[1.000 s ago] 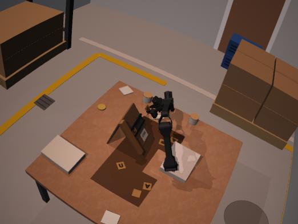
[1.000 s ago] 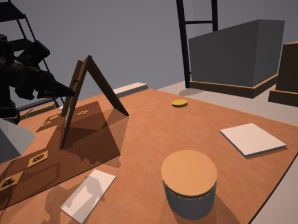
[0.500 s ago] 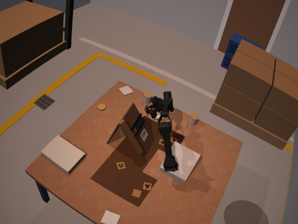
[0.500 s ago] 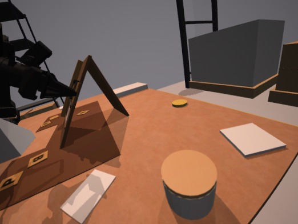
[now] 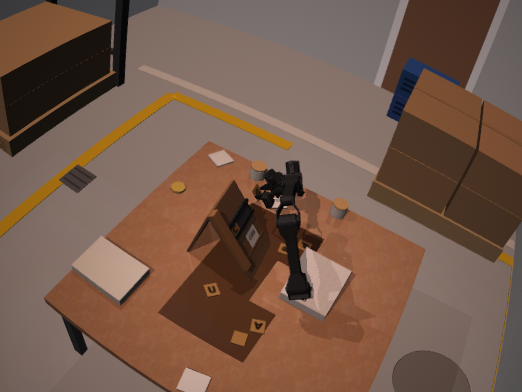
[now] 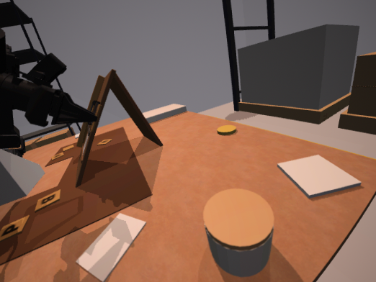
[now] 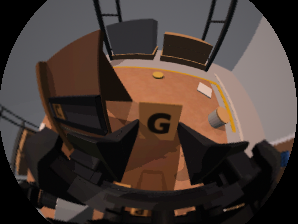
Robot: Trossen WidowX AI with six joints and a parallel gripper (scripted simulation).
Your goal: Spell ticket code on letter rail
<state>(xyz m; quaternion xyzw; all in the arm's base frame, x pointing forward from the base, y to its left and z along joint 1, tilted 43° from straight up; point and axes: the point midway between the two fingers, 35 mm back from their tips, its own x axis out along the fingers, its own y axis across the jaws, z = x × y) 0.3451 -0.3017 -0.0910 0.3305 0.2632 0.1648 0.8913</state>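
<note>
The white ticket is 70 mm behind my gripper tip, 160 mm to the left of it and 80 mm below it. From my gripper tip the other things lie so: dark mat: 170 mm behind, 270 mm to the left, 180 mm below; yellow disc: 390 mm ahead, 30 mm to the left, 170 mm below; white card: 40 mm behind, 180 mm to the right, 180 mm below.
</note>
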